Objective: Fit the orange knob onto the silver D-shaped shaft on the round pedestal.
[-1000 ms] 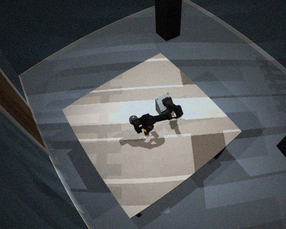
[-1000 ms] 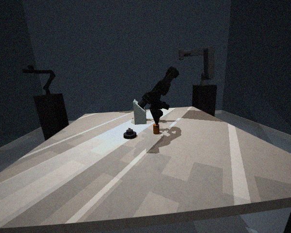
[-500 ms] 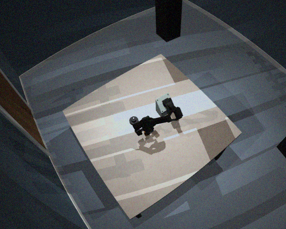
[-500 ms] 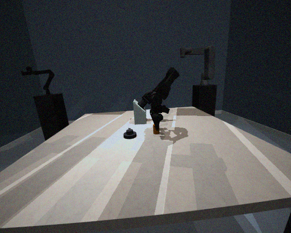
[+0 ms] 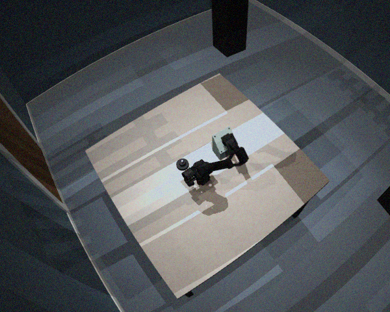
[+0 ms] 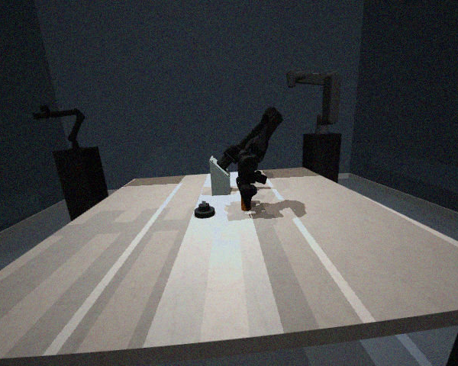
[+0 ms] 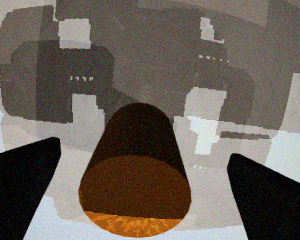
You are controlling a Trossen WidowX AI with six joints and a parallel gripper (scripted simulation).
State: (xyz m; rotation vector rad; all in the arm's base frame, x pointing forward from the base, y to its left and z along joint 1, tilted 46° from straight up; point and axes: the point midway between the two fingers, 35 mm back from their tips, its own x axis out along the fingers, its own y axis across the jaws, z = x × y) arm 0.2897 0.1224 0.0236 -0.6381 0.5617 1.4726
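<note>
The orange knob is 20 mm above my gripper tip. The rest, counted from my gripper tip: round pedestal 20 mm ahead, 170 mm to the right, 10 mm above.
</note>
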